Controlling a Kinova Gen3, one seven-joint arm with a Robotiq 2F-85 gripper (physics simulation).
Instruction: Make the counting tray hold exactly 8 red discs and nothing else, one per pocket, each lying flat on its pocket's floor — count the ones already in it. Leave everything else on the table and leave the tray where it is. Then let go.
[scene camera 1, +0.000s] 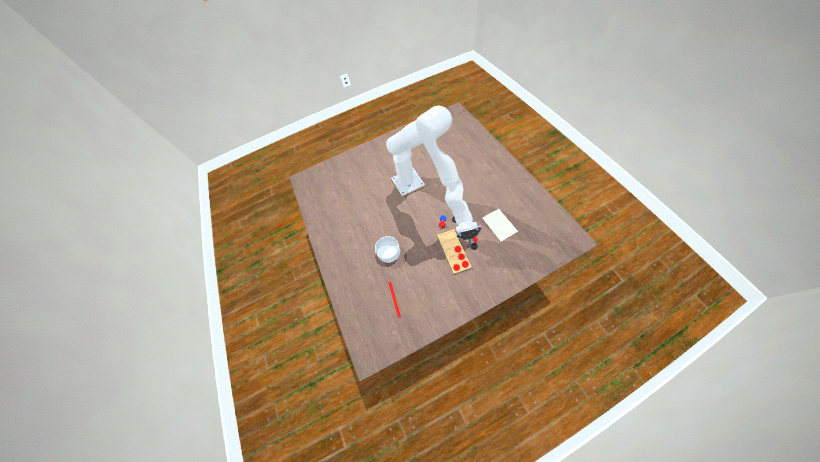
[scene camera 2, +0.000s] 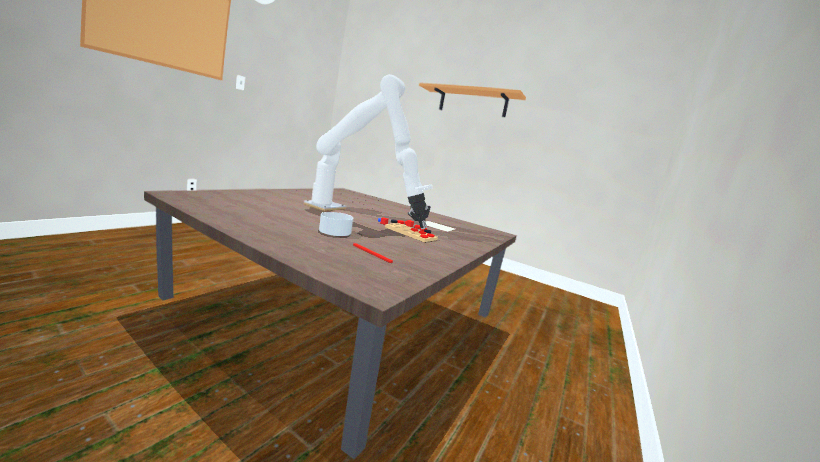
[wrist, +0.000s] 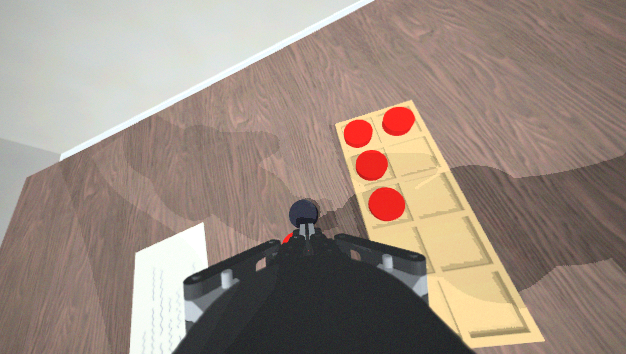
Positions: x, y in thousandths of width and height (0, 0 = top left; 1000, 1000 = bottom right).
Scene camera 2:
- white bowl: 412, 486, on the table
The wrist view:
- my gripper: 491, 660
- tan counting tray: 750, 815
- white card: 253, 860, on the table
